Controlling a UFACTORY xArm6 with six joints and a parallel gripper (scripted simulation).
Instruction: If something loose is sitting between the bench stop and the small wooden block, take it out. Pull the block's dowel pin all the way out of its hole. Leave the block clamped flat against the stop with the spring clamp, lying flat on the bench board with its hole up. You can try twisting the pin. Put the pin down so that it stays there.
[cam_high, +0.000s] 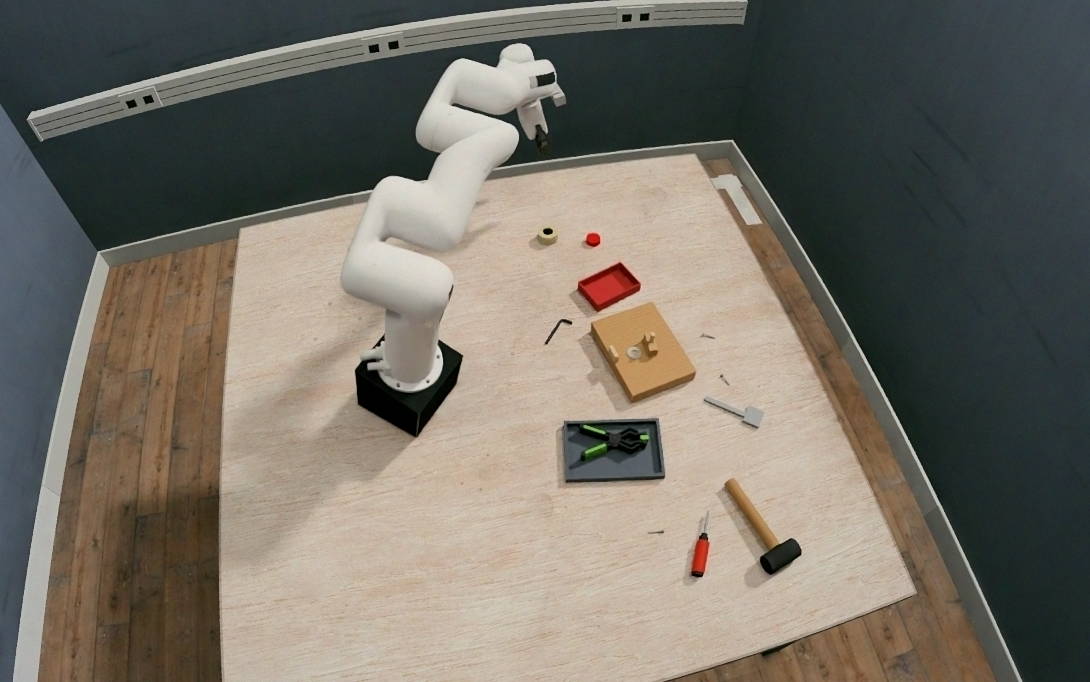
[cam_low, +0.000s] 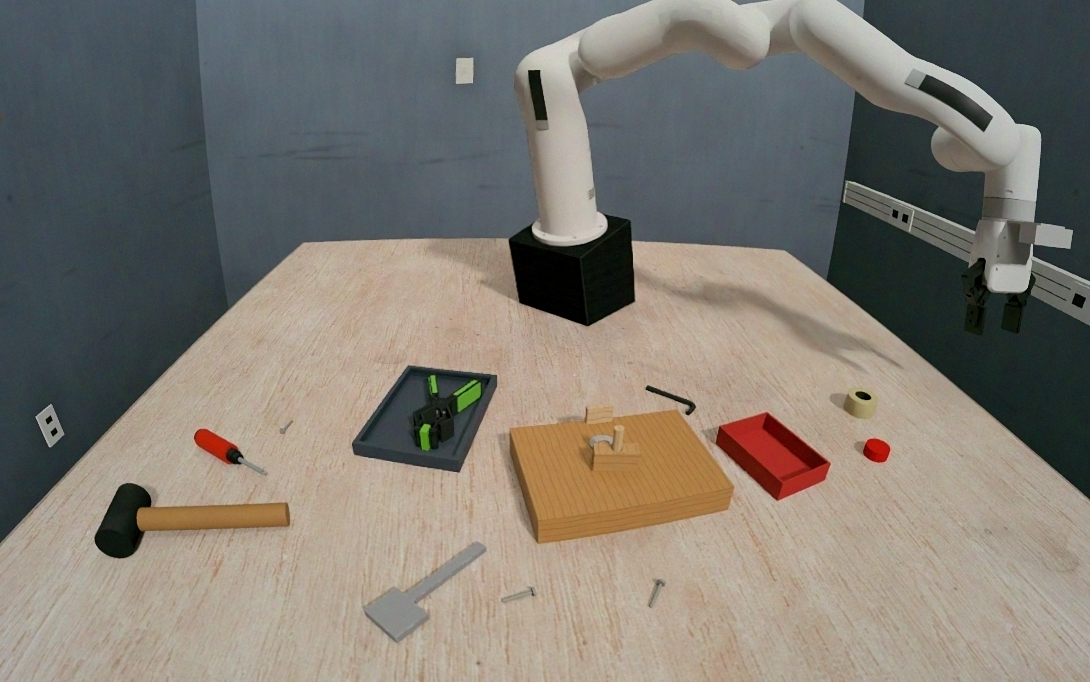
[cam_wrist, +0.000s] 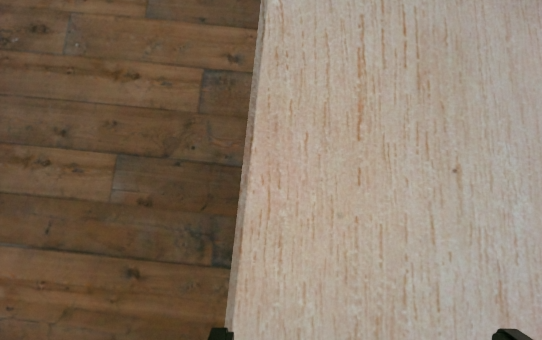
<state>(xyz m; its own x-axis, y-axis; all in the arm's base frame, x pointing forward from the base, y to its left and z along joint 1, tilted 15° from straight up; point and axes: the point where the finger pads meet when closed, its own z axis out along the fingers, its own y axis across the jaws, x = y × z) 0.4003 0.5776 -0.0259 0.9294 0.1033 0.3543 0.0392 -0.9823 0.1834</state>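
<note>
Now: the dowel pin 8 cm ahead of my hand, 59 cm to the right of it and 9 cm below it. Also, from my hand: red cap 7 cm ahead, 24 cm to the right, 14 cm below; then tape roll 3 cm behind, 20 cm to the right, 13 cm below; then red tray 6 cm ahead, 39 cm to the right, 14 cm below.
</note>
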